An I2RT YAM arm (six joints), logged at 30 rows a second.
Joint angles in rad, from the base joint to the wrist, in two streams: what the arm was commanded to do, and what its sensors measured. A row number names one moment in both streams.
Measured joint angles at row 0:
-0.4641, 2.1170, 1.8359, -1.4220, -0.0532, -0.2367
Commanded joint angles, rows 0 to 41:
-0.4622, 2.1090, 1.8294, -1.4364, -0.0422, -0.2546
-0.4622, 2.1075, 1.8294, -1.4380, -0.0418, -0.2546
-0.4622, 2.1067, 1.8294, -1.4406, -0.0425, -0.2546
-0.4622, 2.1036, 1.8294, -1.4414, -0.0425, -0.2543
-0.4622, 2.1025, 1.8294, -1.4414, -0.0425, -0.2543
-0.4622, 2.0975, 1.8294, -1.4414, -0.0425, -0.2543
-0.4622, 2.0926, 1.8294, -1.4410, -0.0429, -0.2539
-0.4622, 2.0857, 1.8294, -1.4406, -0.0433, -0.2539
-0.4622, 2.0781, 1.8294, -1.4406, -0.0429, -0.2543
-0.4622, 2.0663, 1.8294, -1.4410, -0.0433, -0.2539
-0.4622, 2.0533, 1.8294, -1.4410, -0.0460, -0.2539
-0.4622, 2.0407, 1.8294, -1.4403, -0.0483, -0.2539
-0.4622, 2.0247, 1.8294, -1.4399, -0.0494, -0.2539
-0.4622, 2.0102, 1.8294, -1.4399, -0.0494, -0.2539
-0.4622, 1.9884, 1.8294, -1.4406, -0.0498, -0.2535
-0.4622, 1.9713, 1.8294, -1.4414, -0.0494, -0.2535
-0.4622, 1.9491, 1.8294, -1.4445, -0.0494, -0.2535
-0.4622, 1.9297, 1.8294, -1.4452, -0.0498, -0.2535
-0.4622, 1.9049, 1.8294, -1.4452, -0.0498, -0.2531
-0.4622, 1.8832, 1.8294, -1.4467, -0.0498, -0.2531
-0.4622, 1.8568, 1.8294, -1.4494, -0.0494, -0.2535
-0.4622, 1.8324, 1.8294, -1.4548, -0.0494, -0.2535
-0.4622, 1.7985, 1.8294, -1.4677, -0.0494, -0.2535
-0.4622, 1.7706, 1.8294, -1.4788, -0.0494, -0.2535
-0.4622, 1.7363, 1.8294, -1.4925, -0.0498, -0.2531
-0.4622, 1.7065, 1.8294, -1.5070, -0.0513, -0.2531
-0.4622, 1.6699, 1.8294, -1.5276, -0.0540, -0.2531
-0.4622, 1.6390, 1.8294, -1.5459, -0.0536, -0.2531
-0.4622, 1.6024, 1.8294, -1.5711, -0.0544, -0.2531
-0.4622, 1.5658, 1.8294, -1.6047, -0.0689, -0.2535
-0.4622, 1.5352, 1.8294, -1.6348, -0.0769, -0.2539
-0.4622, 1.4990, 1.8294, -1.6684, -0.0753, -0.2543
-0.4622, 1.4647, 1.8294, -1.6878, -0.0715, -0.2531
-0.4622, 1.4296, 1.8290, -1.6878, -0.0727, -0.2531
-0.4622, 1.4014, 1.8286, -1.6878, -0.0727, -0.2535
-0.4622, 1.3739, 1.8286, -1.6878, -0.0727, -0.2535
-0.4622, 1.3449, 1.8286, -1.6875, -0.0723, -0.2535
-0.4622, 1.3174, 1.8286, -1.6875, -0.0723, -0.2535
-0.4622, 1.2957, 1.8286, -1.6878, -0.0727, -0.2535
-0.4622, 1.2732, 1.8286, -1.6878, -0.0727, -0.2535
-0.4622, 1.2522, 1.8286, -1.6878, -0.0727, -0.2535
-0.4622, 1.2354, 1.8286, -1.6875, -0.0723, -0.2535
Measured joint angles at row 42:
-0.4637, 1.2747, 1.8324, -1.6871, -0.0612, -0.2543
